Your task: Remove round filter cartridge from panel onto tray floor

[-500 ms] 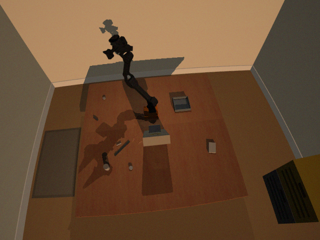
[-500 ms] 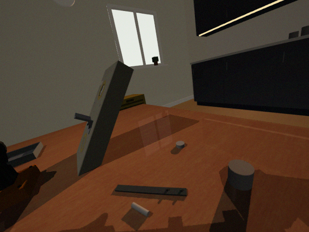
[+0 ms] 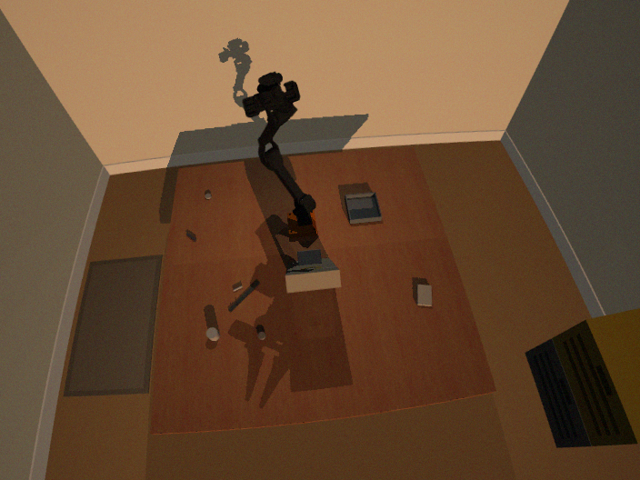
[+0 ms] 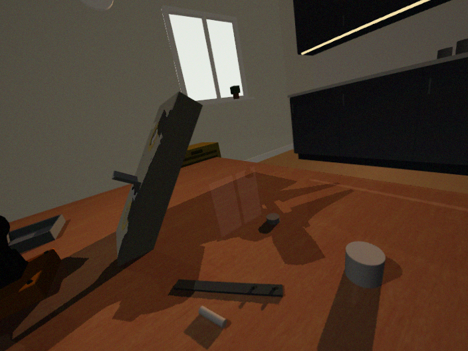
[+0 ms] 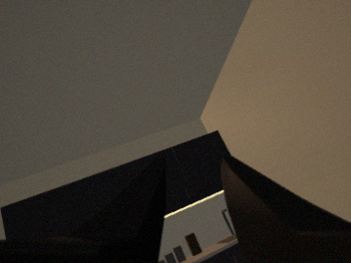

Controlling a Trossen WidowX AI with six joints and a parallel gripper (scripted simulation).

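Now: the round filter cartridge 51 cm below my gripper tip, 35 cm ahead of it and 8 cm to the left of it. Round my gripper tip: small white rod (73 cm below, 25 cm ahead, 23 cm to the right); then grey service panel (58 cm below, 30 cm ahead, 8 cm to the left); then grey tray (72 cm below, 40 cm to the left, 4 cm behind).
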